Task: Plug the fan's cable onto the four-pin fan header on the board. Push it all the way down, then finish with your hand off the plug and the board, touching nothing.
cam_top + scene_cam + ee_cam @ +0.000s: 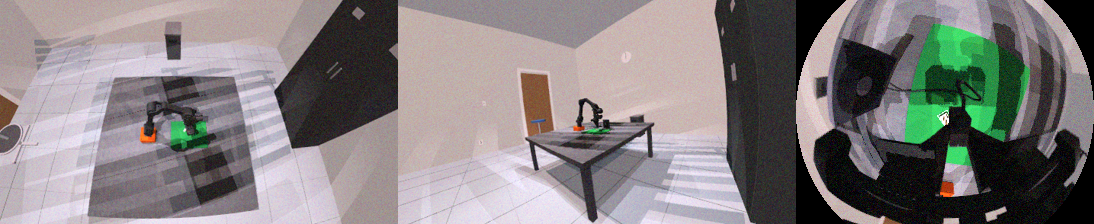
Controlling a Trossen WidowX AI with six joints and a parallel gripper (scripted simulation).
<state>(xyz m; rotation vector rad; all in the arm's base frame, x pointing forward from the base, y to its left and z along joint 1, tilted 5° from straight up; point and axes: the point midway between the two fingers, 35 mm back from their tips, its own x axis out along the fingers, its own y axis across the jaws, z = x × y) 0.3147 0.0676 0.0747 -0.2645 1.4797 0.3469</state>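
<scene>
My gripper tip is now 1 cm past the white fan header and 5 cm above it. Also, from my gripper tip: green board 1 cm ahead, 3 cm to the right, 8 cm below; then fan plug 1 cm ahead, 1 cm above; then black square fan 15 cm to the left, 1 cm below.
</scene>
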